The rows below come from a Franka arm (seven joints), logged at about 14 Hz.
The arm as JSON. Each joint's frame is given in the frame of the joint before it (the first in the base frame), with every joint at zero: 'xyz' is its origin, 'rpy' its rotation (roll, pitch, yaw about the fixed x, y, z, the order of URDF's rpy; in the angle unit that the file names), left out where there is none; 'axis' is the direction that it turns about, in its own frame. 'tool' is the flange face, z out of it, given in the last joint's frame.
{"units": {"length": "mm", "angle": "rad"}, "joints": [
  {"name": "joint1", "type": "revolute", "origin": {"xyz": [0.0, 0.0, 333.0], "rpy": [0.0, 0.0, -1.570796]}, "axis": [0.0, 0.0, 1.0]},
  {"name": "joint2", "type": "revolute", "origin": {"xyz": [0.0, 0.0, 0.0], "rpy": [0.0, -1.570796, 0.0]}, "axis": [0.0, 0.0, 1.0]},
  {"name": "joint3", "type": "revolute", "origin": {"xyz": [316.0, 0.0, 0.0], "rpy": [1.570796, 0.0, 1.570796]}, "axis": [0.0, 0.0, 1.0]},
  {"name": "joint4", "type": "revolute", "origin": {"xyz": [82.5, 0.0, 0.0], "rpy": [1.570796, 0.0, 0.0]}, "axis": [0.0, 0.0, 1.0]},
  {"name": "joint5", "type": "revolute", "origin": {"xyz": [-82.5, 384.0, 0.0], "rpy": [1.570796, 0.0, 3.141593]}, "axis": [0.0, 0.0, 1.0]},
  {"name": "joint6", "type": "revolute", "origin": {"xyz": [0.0, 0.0, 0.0], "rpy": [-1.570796, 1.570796, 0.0]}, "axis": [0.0, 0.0, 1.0]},
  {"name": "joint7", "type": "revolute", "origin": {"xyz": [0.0, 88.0, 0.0], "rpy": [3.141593, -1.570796, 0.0]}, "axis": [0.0, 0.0, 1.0]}
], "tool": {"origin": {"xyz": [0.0, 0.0, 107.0], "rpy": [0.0, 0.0, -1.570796]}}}
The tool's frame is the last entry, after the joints.
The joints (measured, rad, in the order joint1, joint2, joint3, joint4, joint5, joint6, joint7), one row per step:
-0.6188, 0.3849, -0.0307, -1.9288, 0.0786, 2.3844, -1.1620
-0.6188, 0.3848, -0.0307, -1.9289, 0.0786, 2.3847, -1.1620
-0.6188, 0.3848, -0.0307, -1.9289, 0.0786, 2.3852, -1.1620
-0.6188, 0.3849, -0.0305, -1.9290, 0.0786, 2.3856, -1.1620
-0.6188, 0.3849, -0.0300, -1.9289, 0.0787, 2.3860, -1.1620
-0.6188, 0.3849, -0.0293, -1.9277, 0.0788, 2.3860, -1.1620
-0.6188, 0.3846, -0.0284, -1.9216, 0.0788, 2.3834, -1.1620
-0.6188, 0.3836, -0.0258, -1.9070, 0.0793, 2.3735, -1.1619
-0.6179, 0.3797, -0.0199, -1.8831, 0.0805, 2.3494, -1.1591
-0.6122, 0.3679, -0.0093, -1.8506, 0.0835, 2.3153, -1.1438
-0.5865, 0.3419, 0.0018, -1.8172, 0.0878, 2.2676, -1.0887
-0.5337, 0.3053, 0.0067, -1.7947, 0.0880, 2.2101, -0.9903
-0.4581, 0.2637, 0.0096, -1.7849, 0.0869, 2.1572, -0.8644
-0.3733, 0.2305, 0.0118, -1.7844, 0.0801, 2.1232, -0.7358
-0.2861, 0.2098, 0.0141, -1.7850, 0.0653, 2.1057, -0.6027
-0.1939, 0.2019, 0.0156, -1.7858, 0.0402, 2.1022, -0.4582
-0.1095, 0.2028, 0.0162, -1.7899, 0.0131, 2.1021, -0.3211
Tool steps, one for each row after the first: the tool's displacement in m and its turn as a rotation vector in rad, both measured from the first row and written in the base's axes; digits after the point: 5 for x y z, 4 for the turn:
0.00000, 0.00000, 0.00005, -0.0002, -0.0002, 0.0000
0.00004, -0.00004, 0.00010, -0.0005, -0.0006, 0.0000
0.00011, 0.00005, 0.00003, -0.0006, -0.0008, 0.0001
0.00035, 0.00024, 0.00010, -0.0007, -0.0013, 0.0005
0.00089, 0.00037, 0.00062, -0.0011, -0.0025, 0.0011
0.00250, -0.00010, 0.00321, -0.0030, -0.0058, 0.0021
0.00619, -0.00072, 0.00927, -0.0049, -0.0115, 0.0047
0.01249, 0.00016, 0.01998, -0.0033, -0.0172, 0.0090
0.02318, 0.00539, 0.03883, -0.0012, -0.0305, 0.0096
0.03951, 0.02322, 0.06630, 0.0065, -0.0462, -0.0083
0.05768, 0.05641, 0.09486, 0.0212, -0.0499, -0.0445
0.07608, 0.10432, 0.12106, 0.0389, -0.0480, -0.0867
0.09191, 0.15785, 0.13907, 0.0503, -0.0431, -0.1220
0.10526, 0.21236, 0.15009, 0.0531, -0.0388, -0.1573
0.11660, 0.26898, 0.15427, 0.0466, -0.0356, -0.1966
0.12294, 0.32066, 0.15168, 0.0370, -0.0275, -0.2369

